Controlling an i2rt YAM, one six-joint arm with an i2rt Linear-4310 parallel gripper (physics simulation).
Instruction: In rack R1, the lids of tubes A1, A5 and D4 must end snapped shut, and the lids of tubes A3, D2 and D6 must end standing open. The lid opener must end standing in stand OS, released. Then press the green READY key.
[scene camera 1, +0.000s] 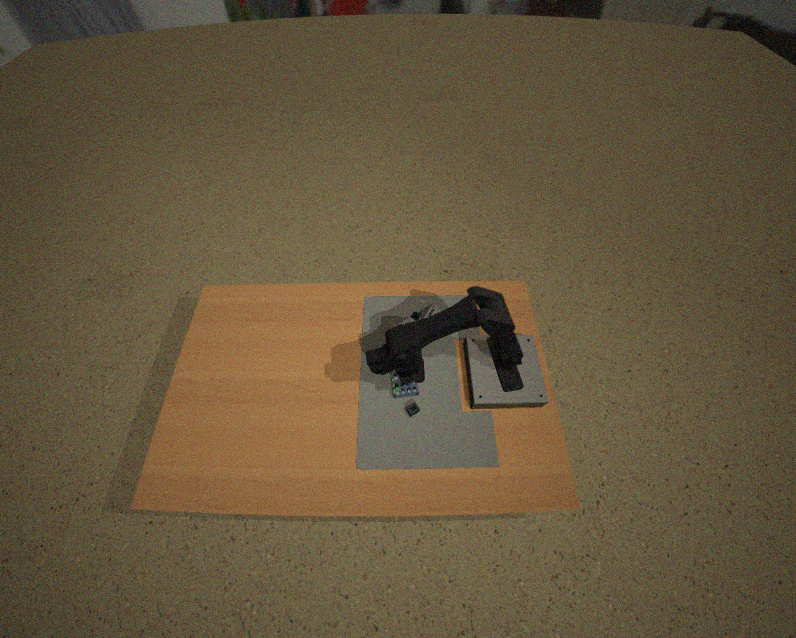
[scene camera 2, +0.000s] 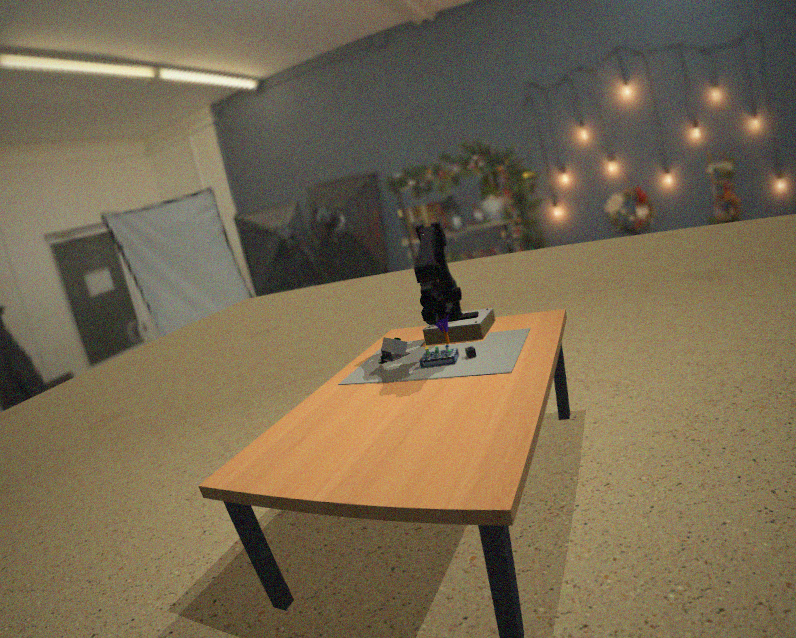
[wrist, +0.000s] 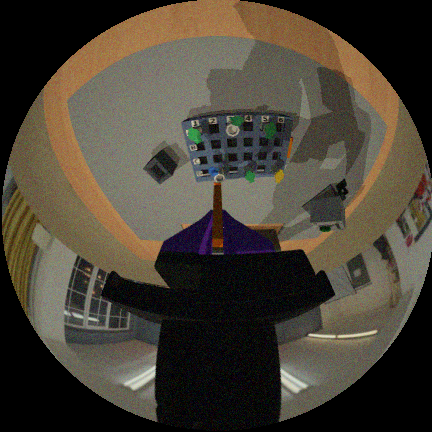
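Where they show: gripper, between the fingertips: (scene camera 1: 417, 376) (scene camera 2: 445, 332) (wrist: 217, 214); arm's base, origin of its link: (scene camera 1: 504, 362) (scene camera 2: 455, 318).
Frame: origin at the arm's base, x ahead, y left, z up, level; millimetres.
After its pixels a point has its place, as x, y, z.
Note:
The blue rack R1 (wrist: 241, 149) {345, -26, -31} (scene camera 1: 404, 386) {350, 13, -31} (scene camera 2: 439, 357) {383, -16, -31} lies on the grey mat. My gripper (wrist: 217, 214) {307, 10, 36} (scene camera 1: 401, 372) (scene camera 2: 442, 325) {307, 10, 36} is shut on the lid opener (wrist: 217, 205) {315, 8, 32}, an orange-brown stick held above the rack's D row. Its tip is at tube D2 (wrist: 219, 177) {315, 5, -20}, whose white rim shows beside its blue lid (wrist: 212, 171) {333, 11, -5}. Tube A3 (wrist: 231, 130) {373, -15, -20} shows an open white rim with its green lid (wrist: 238, 120) {386, -21, -2} behind it. Green lids sit at A1 (wrist: 195, 135) {375, 21, -13}, A5 (wrist: 270, 130) {373, -55, -11} and D4 (wrist: 250, 176) {316, -34, -13}, and a yellow lid at D6 (wrist: 278, 174) {317, -71, -12}. Stand OS (wrist: 160, 165) {343, 82, -29} (scene camera 1: 411, 408) {340, 88, -43} (scene camera 2: 470, 351) {354, 94, -36} is empty.
The grey key box (wrist: 326, 207) {230, -205, -19} (scene camera 2: 393, 348) {247, -219, -14} with the green READY key (wrist: 323, 228) {192, -203, 8} stands beside the rack. The arm's base plate (scene camera 1: 477, 386) {115, 65, 3} (scene camera 2: 465, 329) {131, 55, -16} sits at the mat's edge. The grey mat (scene camera 1: 427, 443) {309, 204, -61} (wrist: 120, 100) {453, 122, -61} lies on the wooden table (scene camera 1: 269, 380) {822, -99, -64} (scene camera 2: 396, 443) {936, -49, -64}.

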